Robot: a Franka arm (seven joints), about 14 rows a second.
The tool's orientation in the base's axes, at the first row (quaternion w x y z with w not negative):
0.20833 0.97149 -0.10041 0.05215
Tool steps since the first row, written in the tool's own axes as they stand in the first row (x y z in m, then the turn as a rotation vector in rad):
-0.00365 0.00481 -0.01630 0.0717 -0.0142 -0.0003
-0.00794 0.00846 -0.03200 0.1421 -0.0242 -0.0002
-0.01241 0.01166 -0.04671 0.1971 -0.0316 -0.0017
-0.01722 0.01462 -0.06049 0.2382 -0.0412 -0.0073
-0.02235 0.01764 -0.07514 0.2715 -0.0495 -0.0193
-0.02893 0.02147 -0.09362 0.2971 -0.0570 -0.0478
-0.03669 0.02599 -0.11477 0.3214 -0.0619 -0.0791
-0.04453 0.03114 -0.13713 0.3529 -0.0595 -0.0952
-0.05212 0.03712 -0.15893 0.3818 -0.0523 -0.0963
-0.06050 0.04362 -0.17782 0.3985 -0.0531 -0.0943
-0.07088 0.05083 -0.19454 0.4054 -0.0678 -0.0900
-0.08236 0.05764 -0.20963 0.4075 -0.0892 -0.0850
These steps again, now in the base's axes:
-0.00557 0.00311 0.01617 0.0729 0.0004 0.0049
-0.01147 0.00711 0.03125 0.1437 -0.0029 0.0110
-0.01740 0.01114 0.04522 0.1988 -0.0052 0.0173
-0.02355 0.01505 0.05821 0.2406 -0.0015 0.0245
-0.03007 0.01932 0.07196 0.2741 0.0052 0.0369
-0.03841 0.02472 0.08931 0.2990 0.0192 0.0634
-0.04821 0.03081 0.10918 0.3219 0.0324 0.0934
-0.05830 0.03685 0.13038 0.3511 0.0315 0.1135
-0.06829 0.04188 0.15145 0.3776 0.0205 0.1215
-0.07899 0.04538 0.16996 0.3942 0.0175 0.1217
-0.09166 0.04768 0.18649 0.4044 0.0276 0.1130
-0.10522 0.04985 0.20123 0.4114 0.0443 0.1003

